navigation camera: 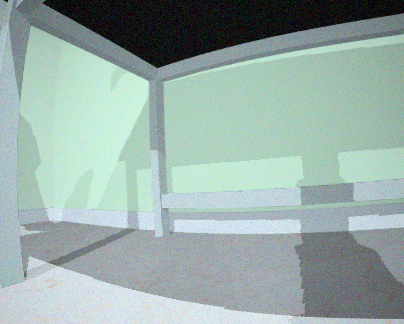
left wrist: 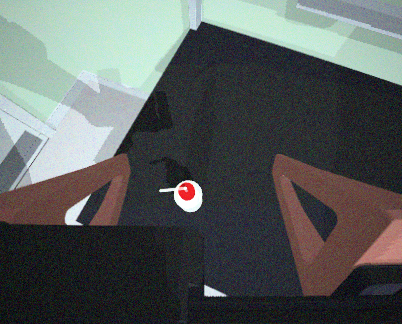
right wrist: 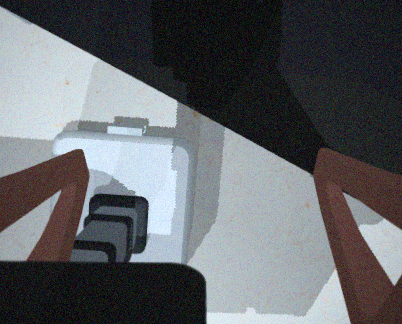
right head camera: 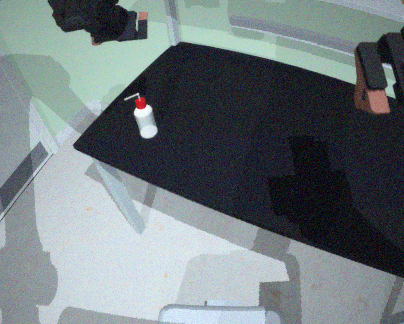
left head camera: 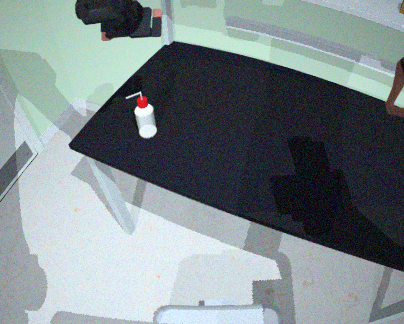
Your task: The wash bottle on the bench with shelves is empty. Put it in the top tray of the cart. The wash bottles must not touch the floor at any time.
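Frame: origin at the left arm's base, x left, y back, z up, level; centimetres.
Where they show: left gripper, between the fingertips: (left wrist: 201, 162) (right head camera: 128, 32) (left head camera: 138, 29); right gripper, between the fingertips: (right wrist: 201, 161) (right head camera: 389, 101).
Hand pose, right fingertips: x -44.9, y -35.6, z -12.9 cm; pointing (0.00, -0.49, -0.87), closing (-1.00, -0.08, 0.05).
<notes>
Things, the pixels of their top centre, and the offset from my right fingertips. "spot": a spot on its surface instead. Level surfaces: height alone.
- white wash bottle, centre of its top: (left wrist: 179, 188) (left head camera: 137, 92) (right head camera: 134, 93) dx +48.7, dy -44.1, dz -34.4 cm
- black bench top, height of its surface: dz -51.8 cm
- pale bench leg, a spot on its surface: (left head camera: 112, 195) (right head camera: 119, 194) spot: dx +69.0, dy -40.0, dz -87.1 cm
A white wash bottle (left head camera: 145, 119) (right head camera: 146, 121) (left wrist: 196, 203) with a red cap and a thin white spout stands upright on the black bench top (left head camera: 215, 125) (right head camera: 220, 125) (left wrist: 250, 110), near its left end. My left gripper (left head camera: 132, 25) (right head camera: 120, 30) (left wrist: 201, 162) is open and points down. In the left wrist view the bottle shows from above, between the two fingers' lines and below the tips; the fingers do not touch it. My right gripper (right wrist: 201, 161) is open and empty, over the bench's front edge and the floor. The cart and its top tray are not recognisable in these views.
A pale bench leg (left head camera: 112, 195) (right head camera: 120, 197) stands under the left end. My white base (left head camera: 215, 315) (right head camera: 215, 315) (right wrist: 150, 155) is in front of the bench. The navigation camera shows a corner post (navigation camera: 157, 190), a low crossbar (navigation camera: 230, 196) and a near leg (navigation camera: 9, 150).
</notes>
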